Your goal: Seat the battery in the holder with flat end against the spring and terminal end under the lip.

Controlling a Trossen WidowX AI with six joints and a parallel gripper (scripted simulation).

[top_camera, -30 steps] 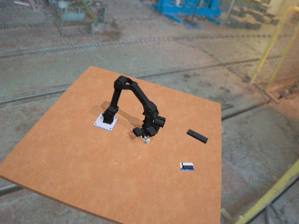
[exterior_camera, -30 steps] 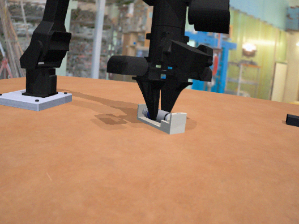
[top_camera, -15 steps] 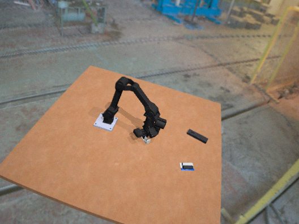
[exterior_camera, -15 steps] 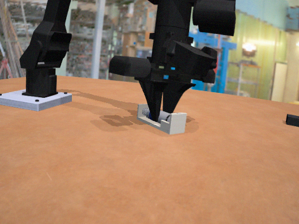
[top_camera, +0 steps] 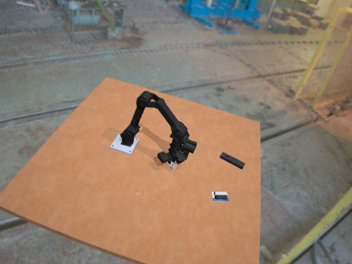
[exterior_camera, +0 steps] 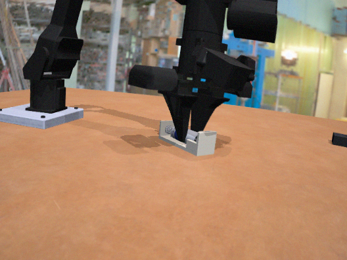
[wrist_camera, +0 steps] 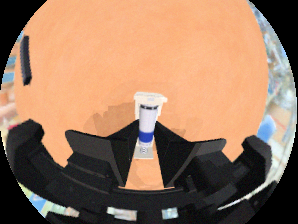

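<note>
Right now the battery is 10 mm above my gripper tip. The rest, counted from my gripper tip: black bar (380 mm ahead, 150 mm to the left, 10 mm above).
</note>
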